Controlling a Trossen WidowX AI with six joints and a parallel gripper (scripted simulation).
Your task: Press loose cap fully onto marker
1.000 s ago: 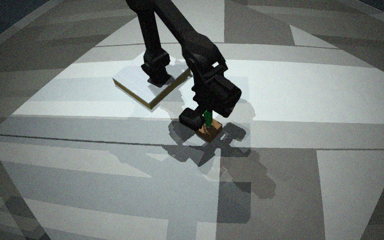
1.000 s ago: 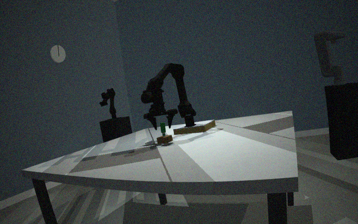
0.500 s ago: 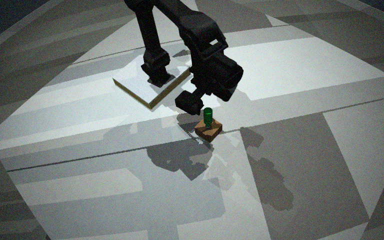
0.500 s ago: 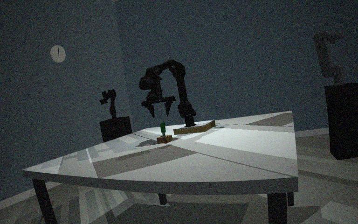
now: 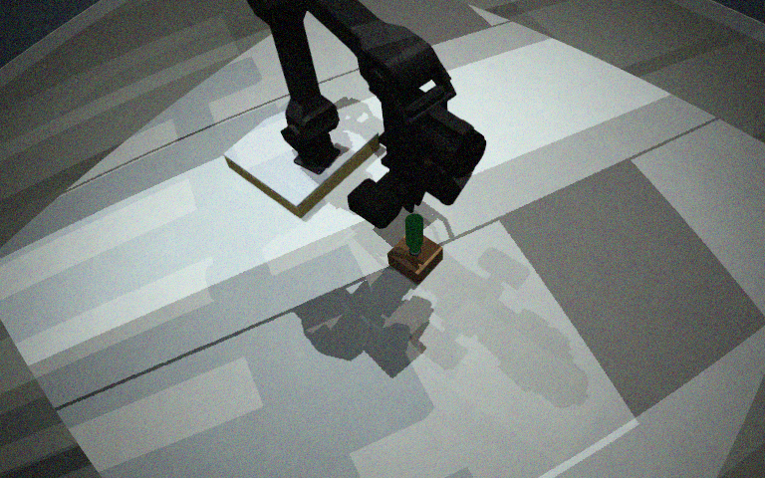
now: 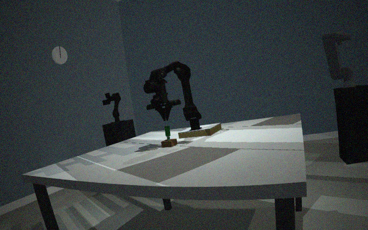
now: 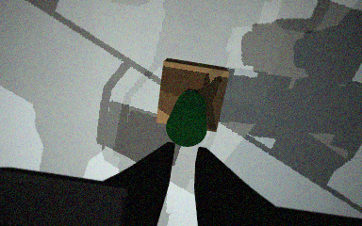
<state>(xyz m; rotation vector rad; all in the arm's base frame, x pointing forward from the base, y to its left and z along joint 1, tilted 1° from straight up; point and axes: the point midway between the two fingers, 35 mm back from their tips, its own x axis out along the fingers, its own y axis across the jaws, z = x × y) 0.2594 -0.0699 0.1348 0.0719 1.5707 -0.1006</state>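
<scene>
Now: the green cap 6 cm below my gripper tip. Also, from my gripper tip: holder block (12 cm below).
</scene>
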